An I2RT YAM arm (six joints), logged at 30 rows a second.
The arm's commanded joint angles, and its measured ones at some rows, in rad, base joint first. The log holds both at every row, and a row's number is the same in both.
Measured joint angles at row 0:
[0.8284 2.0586 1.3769 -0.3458 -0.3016 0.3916]
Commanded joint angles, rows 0 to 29:
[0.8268 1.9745 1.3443 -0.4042 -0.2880 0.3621]
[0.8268 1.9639 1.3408 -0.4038 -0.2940 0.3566]
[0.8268 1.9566 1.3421 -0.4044 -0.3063 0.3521]
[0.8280 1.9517 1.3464 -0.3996 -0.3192 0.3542]
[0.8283 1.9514 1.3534 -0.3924 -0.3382 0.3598]
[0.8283 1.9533 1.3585 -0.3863 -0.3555 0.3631]
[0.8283 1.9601 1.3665 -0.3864 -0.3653 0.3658]
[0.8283 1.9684 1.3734 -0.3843 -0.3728 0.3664]
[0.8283 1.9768 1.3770 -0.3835 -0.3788 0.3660]
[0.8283 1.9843 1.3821 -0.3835 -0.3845 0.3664]
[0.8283 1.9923 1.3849 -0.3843 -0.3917 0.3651]
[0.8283 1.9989 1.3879 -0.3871 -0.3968 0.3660]
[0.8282 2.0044 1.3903 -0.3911 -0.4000 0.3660]
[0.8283 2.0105 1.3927 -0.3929 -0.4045 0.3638]
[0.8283 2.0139 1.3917 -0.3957 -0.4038 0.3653]
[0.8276 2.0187 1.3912 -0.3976 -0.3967 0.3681]
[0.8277 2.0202 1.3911 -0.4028 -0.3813 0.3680]
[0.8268 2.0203 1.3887 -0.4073 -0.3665 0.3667]
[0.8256 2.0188 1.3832 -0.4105 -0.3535 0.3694]
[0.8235 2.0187 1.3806 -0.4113 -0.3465 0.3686]
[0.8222 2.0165 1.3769 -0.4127 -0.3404 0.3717]
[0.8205 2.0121 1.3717 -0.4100 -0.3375 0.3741]
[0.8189 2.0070 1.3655 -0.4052 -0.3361 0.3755]
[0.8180 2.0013 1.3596 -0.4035 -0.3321 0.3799]
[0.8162 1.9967 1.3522 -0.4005 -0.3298 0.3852]
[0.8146 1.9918 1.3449 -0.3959 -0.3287 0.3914]
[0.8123 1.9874 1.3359 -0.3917 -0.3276 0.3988]
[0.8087 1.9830 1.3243 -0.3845 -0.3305 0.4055]
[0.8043 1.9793 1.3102 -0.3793 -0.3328 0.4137]
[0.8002 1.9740 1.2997 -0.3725 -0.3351 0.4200]
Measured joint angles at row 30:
[0.8165 2.0274 1.3300 -0.3687 -0.3557 0.3943]
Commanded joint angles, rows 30 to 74:
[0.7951 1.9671 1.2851 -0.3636 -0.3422 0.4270]
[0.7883 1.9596 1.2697 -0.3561 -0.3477 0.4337]
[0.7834 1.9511 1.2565 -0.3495 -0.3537 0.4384]
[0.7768 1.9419 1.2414 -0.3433 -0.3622 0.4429]
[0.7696 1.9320 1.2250 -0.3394 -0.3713 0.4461]
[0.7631 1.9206 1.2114 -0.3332 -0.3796 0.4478]
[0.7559 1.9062 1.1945 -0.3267 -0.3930 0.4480]
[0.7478 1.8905 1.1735 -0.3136 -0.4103 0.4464]
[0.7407 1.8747 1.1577 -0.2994 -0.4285 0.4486]
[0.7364 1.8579 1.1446 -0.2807 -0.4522 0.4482]
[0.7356 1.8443 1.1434 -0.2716 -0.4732 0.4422]
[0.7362 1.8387 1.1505 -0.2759 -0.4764 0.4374]
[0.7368 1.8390 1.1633 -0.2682 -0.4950 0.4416]
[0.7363 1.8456 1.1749 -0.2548 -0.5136 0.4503]
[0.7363 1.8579 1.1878 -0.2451 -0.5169 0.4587]
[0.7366 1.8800 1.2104 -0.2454 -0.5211 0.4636]
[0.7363 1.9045 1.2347 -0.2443 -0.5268 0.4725]
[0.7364 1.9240 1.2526 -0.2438 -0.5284 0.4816]
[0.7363 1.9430 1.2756 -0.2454 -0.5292 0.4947]
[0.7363 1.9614 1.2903 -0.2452 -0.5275 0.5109]
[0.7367 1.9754 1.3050 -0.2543 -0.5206 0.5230]
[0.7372 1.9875 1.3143 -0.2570 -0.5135 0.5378]
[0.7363 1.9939 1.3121 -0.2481 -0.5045 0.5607]
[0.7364 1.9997 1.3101 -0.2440 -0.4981 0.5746]
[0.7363 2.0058 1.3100 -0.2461 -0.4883 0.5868]
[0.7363 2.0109 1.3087 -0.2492 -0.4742 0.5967]
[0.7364 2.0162 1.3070 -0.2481 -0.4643 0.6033]
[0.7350 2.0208 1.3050 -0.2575 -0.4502 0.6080]
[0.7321 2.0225 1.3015 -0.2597 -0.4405 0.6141]
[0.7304 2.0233 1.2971 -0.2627 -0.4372 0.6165]
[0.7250 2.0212 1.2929 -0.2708 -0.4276 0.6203]
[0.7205 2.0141 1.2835 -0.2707 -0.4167 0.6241]
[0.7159 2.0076 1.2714 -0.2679 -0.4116 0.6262]
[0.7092 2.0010 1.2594 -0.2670 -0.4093 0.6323]
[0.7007 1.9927 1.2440 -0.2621 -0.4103 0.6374]
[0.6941 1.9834 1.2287 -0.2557 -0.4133 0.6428]
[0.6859 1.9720 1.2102 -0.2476 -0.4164 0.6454]
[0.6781 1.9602 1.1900 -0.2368 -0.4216 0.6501]
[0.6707 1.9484 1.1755 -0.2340 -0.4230 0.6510]
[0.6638 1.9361 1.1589 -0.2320 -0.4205 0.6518]
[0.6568 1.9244 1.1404 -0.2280 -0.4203 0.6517]
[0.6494 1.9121 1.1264 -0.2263 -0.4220 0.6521]
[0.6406 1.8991 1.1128 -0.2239 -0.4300 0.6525]
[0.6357 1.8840 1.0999 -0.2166 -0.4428 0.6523]
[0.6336 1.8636 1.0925 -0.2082 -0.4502 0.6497]
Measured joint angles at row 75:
[0.6434 1.9198 1.1172 -0.2108 -0.4526 0.6403]
